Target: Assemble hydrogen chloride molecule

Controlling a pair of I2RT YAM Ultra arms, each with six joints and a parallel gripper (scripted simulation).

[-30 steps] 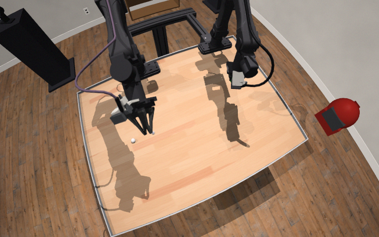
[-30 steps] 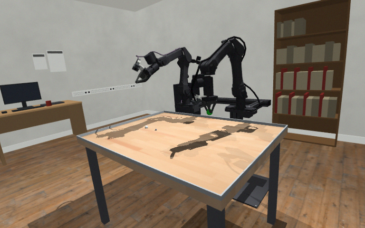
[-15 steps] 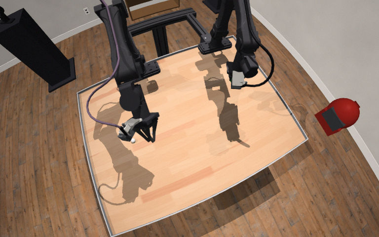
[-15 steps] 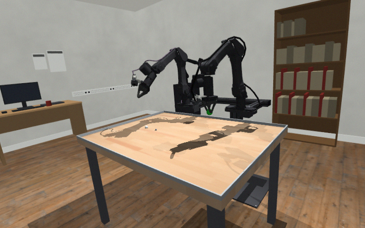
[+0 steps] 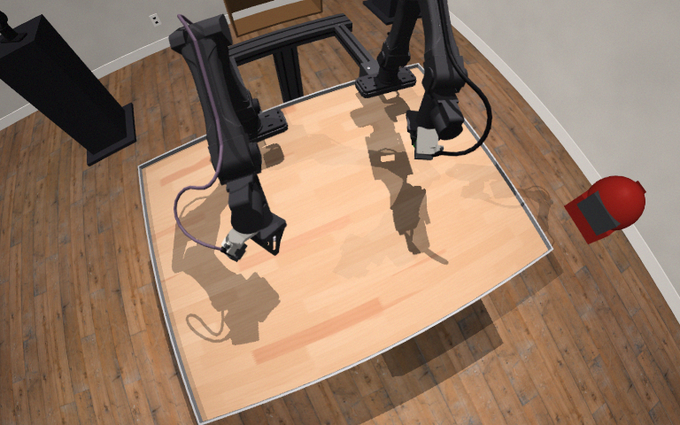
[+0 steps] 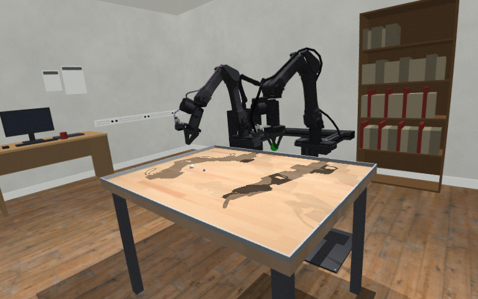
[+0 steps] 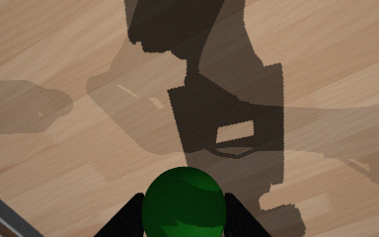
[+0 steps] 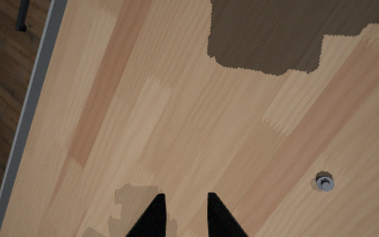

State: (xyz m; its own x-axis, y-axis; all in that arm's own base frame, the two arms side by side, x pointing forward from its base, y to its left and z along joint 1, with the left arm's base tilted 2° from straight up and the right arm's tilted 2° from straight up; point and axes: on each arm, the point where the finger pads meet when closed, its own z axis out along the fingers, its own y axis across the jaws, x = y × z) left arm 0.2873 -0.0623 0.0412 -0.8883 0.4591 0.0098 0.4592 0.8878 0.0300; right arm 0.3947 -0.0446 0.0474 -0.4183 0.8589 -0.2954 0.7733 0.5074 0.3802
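The grey peg is 9 cm behind my right hand and 18 cm below it. Round my right hand: green ball: 11 cm behind, 47 cm to the left, 1 cm below; white ball: 10 cm behind, 11 cm to the right, 17 cm below.
Right now my left hand is 1 cm above the green ball. Round my left hand: grey peg: 1 cm ahead, 47 cm to the right, 18 cm below; white ball: 1 cm ahead, 58 cm to the right, 17 cm below.
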